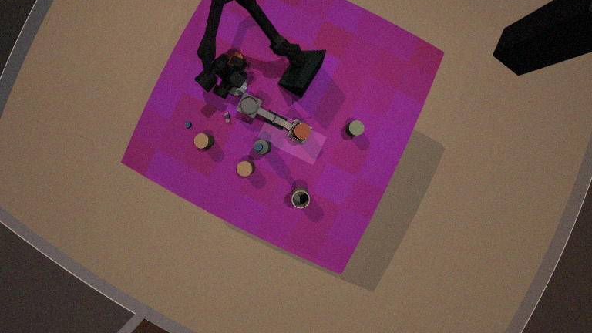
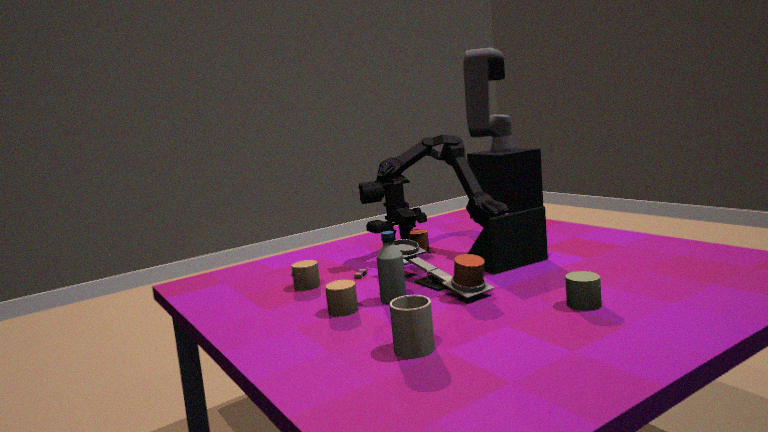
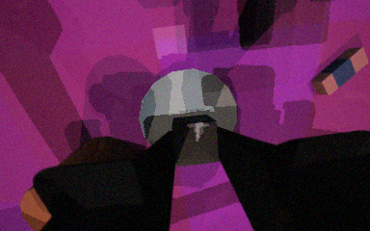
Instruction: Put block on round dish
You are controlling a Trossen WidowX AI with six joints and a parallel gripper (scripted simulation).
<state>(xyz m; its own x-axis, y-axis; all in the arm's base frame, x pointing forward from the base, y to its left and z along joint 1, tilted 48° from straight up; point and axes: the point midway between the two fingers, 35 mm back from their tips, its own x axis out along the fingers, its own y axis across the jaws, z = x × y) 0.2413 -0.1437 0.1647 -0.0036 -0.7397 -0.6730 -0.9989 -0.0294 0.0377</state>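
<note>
The dark grey block is 1 cm above my gripper tip. Also, from my gripper tip: striped piece (16 cm ahead, 4 cm to the left, 3 cm below); then round dish (3 cm below); then blue piece (29 cm ahead, 11 cm to the right, 3 cm below).
</note>
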